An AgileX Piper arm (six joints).
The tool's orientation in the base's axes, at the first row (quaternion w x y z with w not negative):
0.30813, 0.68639, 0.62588, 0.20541
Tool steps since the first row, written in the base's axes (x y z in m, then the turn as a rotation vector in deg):
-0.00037, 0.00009, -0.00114, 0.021, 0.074, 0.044
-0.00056, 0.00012, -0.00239, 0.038, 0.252, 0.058
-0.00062, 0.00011, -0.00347, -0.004, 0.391, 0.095
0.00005, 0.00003, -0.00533, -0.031, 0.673, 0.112
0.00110, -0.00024, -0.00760, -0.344, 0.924, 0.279
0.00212, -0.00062, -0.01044, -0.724, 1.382, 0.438
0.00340, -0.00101, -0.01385, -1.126, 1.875, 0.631
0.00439, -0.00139, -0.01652, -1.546, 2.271, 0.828
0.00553, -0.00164, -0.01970, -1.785, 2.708, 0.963
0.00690, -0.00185, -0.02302, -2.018, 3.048, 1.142
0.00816, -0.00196, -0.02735, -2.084, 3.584, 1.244
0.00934, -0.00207, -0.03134, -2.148, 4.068, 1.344
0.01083, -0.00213, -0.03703, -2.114, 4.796, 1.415
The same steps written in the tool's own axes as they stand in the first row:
0.00016, -0.00105, 0.00057, 0.071, 0.043, -0.030
0.00029, -0.00204, 0.00134, 0.247, 0.061, -0.059
0.00039, -0.00282, 0.00209, 0.375, 0.051, -0.136
0.00059, -0.00359, 0.00390, 0.648, 0.036, -0.214
0.00070, -0.00436, 0.00629, 0.836, -0.087, -0.585
0.00075, -0.00553, 0.00909, 1.221, -0.269, -1.031
0.00089, -0.00690, 0.01249, 1.634, -0.446, -1.521
0.00092, -0.00798, 0.01515, 1.949, -0.630, -2.010
0.00116, -0.00930, 0.01826, 2.334, -0.725, -2.340
0.00148, -0.01055, 0.02162, 2.620, -0.783, -2.682
0.00198, -0.01257, 0.02562, 3.129, -0.776, -2.889
0.00244, -0.01442, 0.02932, 3.587, -0.768, -3.084
0.00317, -0.01719, 0.03446, 4.302, -0.714, -3.234

